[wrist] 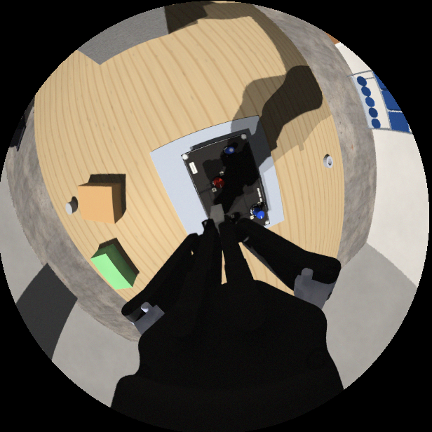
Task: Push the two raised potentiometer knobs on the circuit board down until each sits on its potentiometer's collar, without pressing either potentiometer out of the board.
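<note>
A dark circuit board lies on a light grey-blue mat in the middle of the wrist view. A red knob is near the board's middle. A blue knob is near its far edge, partly in shadow. Another blue knob is near its right near corner, close to the right finger linkage. How high each knob stands over its collar cannot be told from this angle. My gripper is shut and empty, with its fingertips over the near part of the board; they hide what is beneath them.
An orange block and a green block stand on the wooden table at the left. A small grey cylinder is beside the orange block. A grey ring is at the right. The arm's shadow crosses the board and table.
</note>
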